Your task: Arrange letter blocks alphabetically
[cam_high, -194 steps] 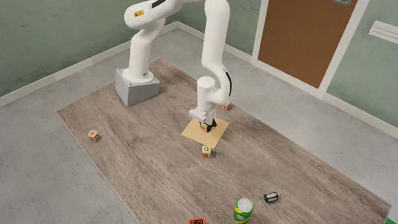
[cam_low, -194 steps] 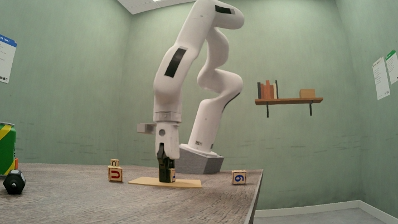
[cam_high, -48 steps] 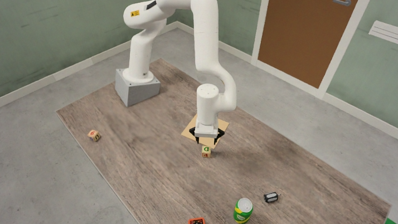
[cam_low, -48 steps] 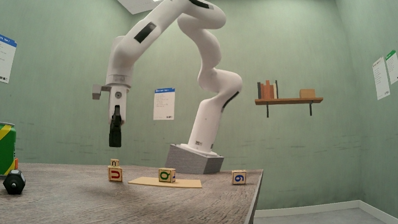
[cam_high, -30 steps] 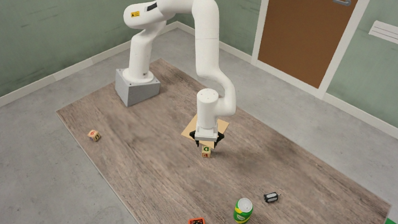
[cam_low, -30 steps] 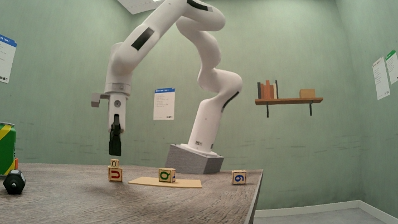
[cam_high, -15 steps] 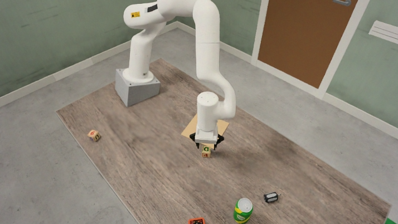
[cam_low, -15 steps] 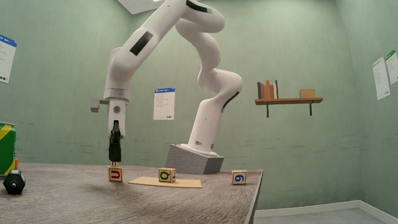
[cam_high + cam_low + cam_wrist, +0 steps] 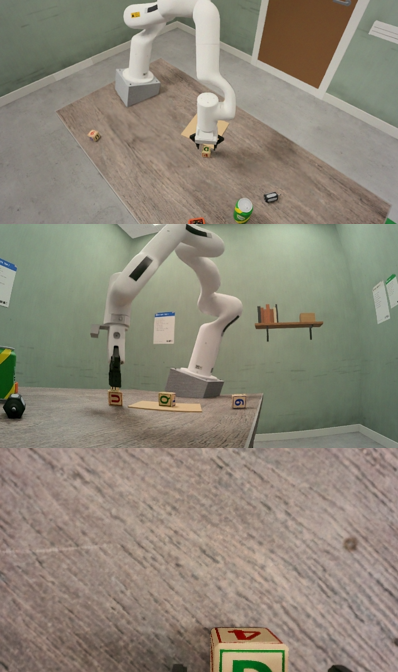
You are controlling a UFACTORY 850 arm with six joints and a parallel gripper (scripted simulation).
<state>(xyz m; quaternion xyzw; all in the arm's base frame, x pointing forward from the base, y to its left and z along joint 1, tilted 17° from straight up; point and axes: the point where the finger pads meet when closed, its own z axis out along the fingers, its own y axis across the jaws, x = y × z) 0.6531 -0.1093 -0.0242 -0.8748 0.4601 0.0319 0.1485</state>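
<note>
Now: the D block 5 cm below my hand. The rest, counted from my hand: tan mat 12 cm to the left, 11 cm behind, 7 cm below; black object 37 cm ahead, 5 cm below, 1 cm to the left; green can 31 cm ahead, 15 cm to the right, 1 cm below.
</note>
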